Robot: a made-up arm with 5 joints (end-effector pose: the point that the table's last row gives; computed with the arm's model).
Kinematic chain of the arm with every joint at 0, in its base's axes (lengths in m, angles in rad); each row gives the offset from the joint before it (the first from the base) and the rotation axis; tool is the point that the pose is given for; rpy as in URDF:
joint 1: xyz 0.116 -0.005 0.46 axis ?
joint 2: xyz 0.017 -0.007 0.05 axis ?
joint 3: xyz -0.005 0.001 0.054 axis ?
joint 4: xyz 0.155 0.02 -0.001 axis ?
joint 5: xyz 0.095 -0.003 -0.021 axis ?
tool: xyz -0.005 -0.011 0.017 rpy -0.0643 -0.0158 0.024
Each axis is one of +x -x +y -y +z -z.
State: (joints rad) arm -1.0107 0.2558 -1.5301 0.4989 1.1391
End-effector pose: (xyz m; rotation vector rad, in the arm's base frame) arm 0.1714 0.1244 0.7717 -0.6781 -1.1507 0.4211
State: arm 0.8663 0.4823 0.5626 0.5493 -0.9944
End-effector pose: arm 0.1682 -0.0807 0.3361 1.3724 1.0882 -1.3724
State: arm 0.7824 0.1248 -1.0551 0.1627 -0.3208
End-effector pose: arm 0.2422 -0.1372 0.7444 -0.0816 -0.8280 -0.6196
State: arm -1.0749 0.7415 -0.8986 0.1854 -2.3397
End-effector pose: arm 0.2492 0.2547 0.5332 2.0119 1.1748 0.5166
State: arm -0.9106 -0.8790 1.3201 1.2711 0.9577
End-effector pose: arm 0.1609 0.0831 0.3847 -1.4706 1.1779 1.5349
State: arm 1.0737 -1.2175 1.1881 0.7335 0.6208
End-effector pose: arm 0.2160 -0.1643 0.4687 -0.2182 0.9227 -0.7272
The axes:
joint 1: -z
joint 2: +y
joint 3: +y
joint 4: +y
joint 5: -x

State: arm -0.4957 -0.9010 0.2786 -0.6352 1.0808
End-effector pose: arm 0.2195 0.0746 0.7138 -0.6846 -1.2965 -0.2881
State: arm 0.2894 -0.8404 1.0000 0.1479 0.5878
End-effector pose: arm 0.3223 -0.0547 0.4887 -0.5942 0.3770 -0.1497
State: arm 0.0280 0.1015 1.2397 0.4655 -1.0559
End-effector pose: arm 0.1249 -0.0145 0.3308 0.7309 1.6062 -0.8943
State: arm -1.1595 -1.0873 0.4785 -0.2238 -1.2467
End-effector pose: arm 0.1936 0.1514 0.6676 1.4857 -0.0314 1.4603
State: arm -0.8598 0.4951 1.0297 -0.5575 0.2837
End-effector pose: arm 0.1735 0.0697 0.3300 -0.7024 0.7621 0.9766
